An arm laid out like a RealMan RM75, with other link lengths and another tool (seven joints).
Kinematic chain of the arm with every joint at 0, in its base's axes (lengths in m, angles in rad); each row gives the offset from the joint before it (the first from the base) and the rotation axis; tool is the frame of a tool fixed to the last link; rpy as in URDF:
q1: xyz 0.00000 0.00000 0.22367 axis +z
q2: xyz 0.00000 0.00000 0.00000 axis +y
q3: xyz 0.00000 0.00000 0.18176 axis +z
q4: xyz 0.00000 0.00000 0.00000 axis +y
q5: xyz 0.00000 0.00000 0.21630 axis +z
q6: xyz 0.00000 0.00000 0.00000 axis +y
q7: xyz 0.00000 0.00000 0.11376 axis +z
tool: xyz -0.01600 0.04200 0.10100 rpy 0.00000 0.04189 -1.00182
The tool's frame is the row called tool.
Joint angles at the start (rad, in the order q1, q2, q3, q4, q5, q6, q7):
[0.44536, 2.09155, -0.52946, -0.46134, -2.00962, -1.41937, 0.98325]
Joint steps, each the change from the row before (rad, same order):
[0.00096, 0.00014, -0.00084, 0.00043, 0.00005, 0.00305, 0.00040]
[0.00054, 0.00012, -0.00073, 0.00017, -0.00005, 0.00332, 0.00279]
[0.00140, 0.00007, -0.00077, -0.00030, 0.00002, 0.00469, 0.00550]
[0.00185, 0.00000, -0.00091, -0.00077, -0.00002, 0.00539, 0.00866]
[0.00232, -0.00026, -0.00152, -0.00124, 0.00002, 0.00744, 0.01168]
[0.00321, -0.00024, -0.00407, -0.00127, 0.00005, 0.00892, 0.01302]
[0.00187, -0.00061, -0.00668, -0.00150, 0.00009, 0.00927, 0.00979]
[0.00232, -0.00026, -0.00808, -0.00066, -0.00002, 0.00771, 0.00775]
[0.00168, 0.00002, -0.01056, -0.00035, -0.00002, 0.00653, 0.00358]
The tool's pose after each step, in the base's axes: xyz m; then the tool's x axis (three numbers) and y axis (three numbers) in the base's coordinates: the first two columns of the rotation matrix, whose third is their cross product. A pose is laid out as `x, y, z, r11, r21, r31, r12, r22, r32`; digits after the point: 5 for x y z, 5 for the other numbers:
0.20586, 0.28417, -0.06610, 0.84256, 0.53610, 0.05189, 0.44785, -0.64381, -0.62043
0.20613, 0.28467, -0.06632, 0.84434, 0.53323, 0.05242, 0.44614, -0.64550, -0.61991
0.20632, 0.28569, -0.06640, 0.84713, 0.52875, 0.05280, 0.44307, -0.64799, -0.61951
0.20645, 0.28703, -0.06633, 0.85108, 0.52243, 0.05227, 0.43810, -0.65175, -0.61910
0.20676, 0.28886, -0.06616, 0.85632, 0.51380, 0.05210, 0.43164, -0.65667, -0.61845
0.20693, 0.29082, -0.06635, 0.86132, 0.50538, 0.05212, 0.42598, -0.66243, -0.61622
0.20764, 0.29224, -0.06685, 0.86485, 0.49901, 0.05490, 0.42393, -0.66737, -0.61229
0.20786, 0.29313, -0.06784, 0.86668, 0.49564, 0.05666, 0.42398, -0.67196, -0.60722
0.20801, 0.29323, -0.06941, 0.86614, 0.49625, 0.05942, 0.42820, -0.67549, -0.60029

